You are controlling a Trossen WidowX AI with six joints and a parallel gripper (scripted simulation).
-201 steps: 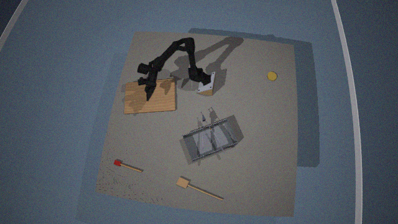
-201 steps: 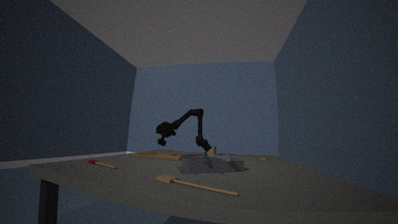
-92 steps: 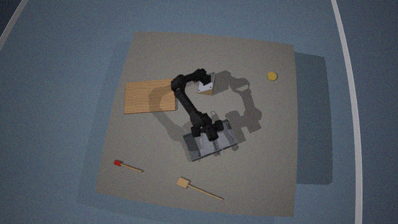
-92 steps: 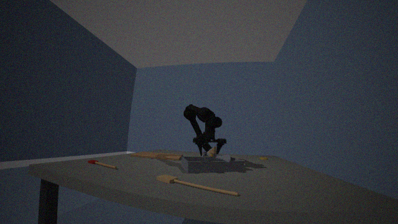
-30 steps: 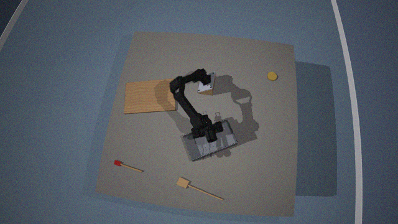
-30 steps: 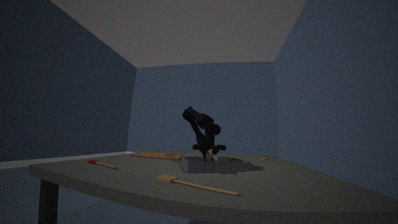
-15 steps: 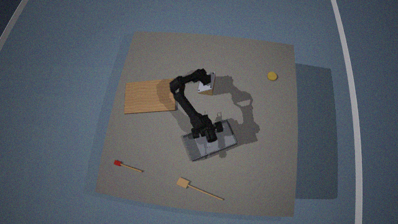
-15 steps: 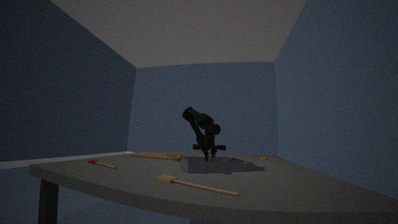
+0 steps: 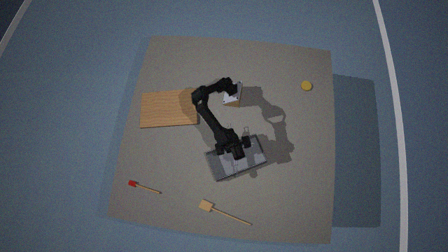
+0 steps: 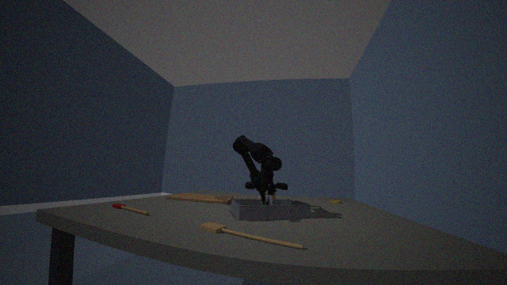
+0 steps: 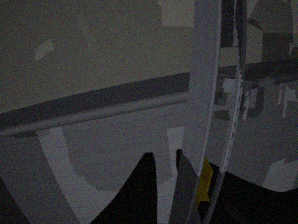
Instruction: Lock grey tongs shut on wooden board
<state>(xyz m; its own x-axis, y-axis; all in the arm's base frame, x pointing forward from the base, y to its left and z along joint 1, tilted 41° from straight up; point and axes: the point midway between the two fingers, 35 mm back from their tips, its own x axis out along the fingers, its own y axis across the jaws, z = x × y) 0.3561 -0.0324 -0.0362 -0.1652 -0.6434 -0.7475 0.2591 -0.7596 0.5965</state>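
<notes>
Right now my gripper tip is 40 mm short of the grey roasting tin, 20 mm to the right of it and 10 mm above it. From my gripper tip the other things lie so: wooden board (270 mm behind, 400 mm to the right, 30 mm below); yellow disc (430 mm behind, 470 mm to the left, 30 mm below).
</notes>
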